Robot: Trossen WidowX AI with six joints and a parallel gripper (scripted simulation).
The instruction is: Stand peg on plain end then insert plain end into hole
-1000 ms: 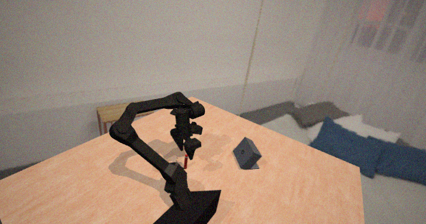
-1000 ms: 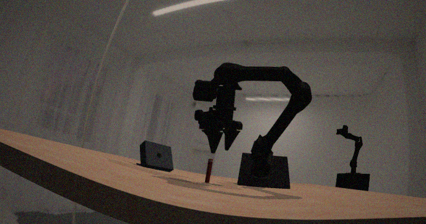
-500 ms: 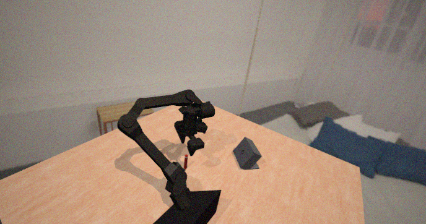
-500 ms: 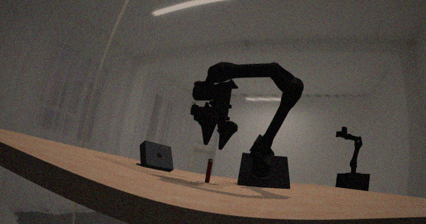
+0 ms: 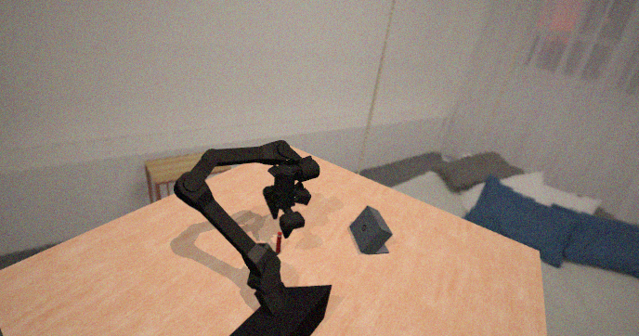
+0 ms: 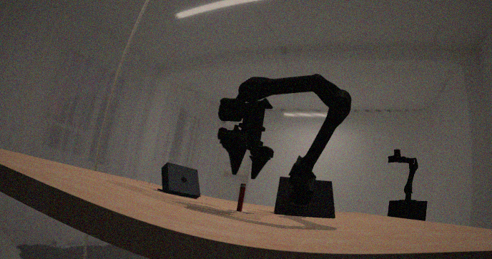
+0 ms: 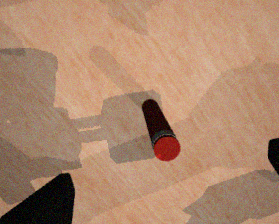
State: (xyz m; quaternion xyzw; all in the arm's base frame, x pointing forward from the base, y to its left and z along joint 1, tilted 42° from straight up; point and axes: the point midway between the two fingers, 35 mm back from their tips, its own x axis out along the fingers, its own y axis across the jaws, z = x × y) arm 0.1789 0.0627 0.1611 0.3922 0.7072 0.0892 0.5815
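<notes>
Now: the red peg 4 cm below my gripper tip. Round my gripper tip: sloped panel (25 cm ahead, 19 cm to the right, 5 cm below).
</notes>
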